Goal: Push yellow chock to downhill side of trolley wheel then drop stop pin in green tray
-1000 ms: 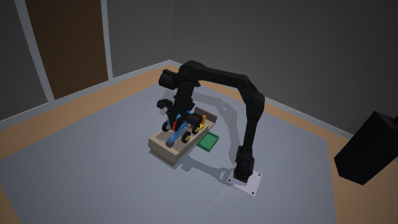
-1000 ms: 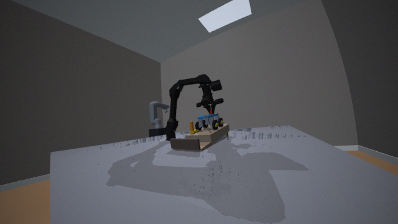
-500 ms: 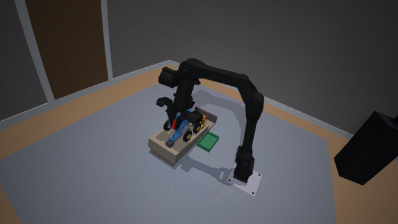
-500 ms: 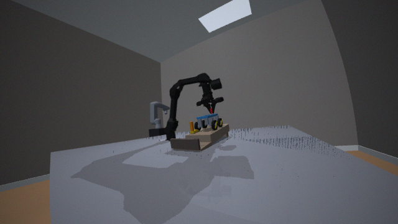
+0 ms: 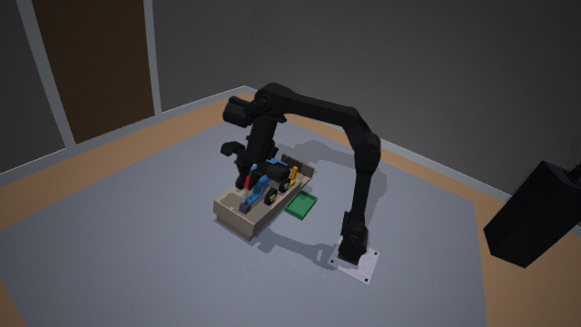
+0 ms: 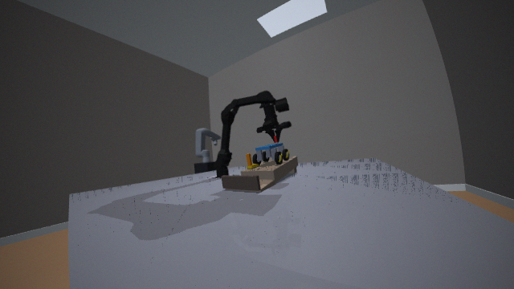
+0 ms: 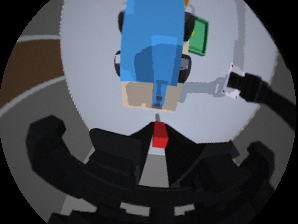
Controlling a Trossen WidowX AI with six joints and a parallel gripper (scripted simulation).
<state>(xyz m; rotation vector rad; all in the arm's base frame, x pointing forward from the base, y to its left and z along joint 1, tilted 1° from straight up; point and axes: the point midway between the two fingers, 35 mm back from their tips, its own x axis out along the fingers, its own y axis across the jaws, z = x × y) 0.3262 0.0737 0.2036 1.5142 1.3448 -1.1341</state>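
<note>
Now: gripper tip 12 cm past the green tray, 20 cm to the left of it and 18 cm above it. Round my gripper tip: tan ramp (1 cm ahead, 12 cm to the right, 13 cm below); then blue trolley (1 cm ahead, 13 cm to the right, 6 cm below); then red-headed stop pin (right at my gripper tip).
</note>
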